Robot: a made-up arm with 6 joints. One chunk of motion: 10 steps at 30 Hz.
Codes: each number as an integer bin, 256 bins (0 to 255) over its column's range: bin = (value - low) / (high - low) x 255, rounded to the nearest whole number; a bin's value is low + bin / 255 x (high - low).
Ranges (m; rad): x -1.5..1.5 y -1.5..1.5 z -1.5..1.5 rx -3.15..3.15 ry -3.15..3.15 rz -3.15..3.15
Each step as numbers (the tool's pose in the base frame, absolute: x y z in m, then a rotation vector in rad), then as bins.
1 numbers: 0.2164 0.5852 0.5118 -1.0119 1.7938 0.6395
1 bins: 146 177 171 87 200 153
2 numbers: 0.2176 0.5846 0.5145 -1.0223 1.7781 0.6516
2 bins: 146 177 171 86 199 154
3 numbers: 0.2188 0.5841 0.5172 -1.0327 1.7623 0.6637
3 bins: 146 177 171 86 199 154
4 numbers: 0.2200 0.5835 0.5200 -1.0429 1.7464 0.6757
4 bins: 146 177 172 85 198 155
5 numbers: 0.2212 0.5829 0.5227 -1.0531 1.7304 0.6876
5 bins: 146 177 172 85 198 155
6 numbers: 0.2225 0.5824 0.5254 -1.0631 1.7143 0.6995
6 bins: 146 177 172 84 197 156
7 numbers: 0.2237 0.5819 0.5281 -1.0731 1.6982 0.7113
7 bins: 147 177 172 84 196 156
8 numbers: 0.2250 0.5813 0.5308 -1.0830 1.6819 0.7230
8 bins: 147 177 173 84 196 157
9 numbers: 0.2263 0.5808 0.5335 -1.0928 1.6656 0.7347
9 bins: 147 177 173 83 195 157
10 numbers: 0.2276 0.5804 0.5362 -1.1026 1.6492 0.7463
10 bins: 147 177 173 83 194 158
